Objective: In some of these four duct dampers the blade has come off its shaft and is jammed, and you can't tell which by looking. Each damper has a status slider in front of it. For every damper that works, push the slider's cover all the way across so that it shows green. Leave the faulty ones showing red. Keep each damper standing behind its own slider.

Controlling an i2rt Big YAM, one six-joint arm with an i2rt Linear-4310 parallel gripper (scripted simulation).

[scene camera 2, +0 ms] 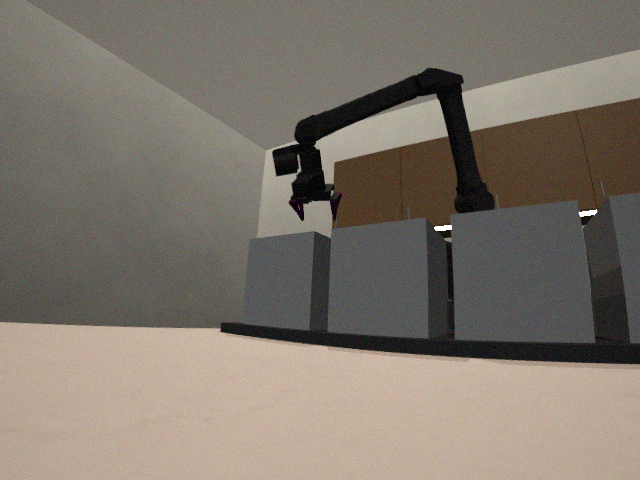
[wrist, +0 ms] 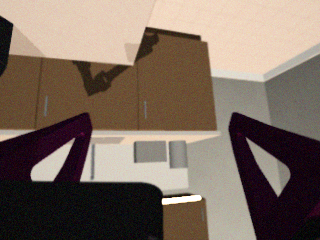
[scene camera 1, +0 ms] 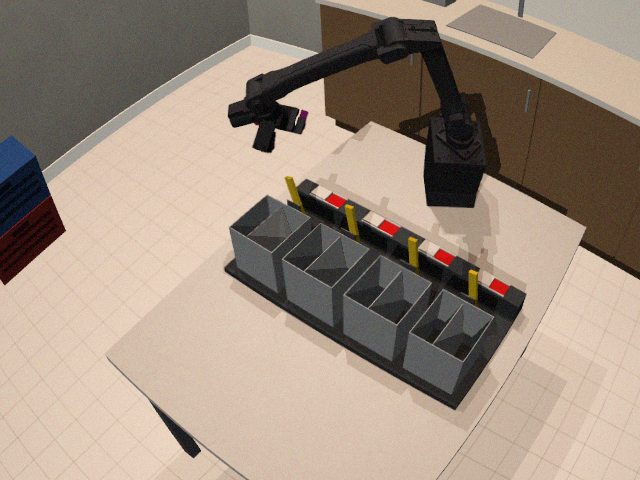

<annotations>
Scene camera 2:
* duct damper: 520, 274
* duct damper: 287, 280
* duct damper: 390, 279
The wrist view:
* my gripper: 160, 120
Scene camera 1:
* duct damper: 395, 293
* duct damper: 264, 264
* duct damper: 318, 271
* duct damper: 437, 366
</annotations>
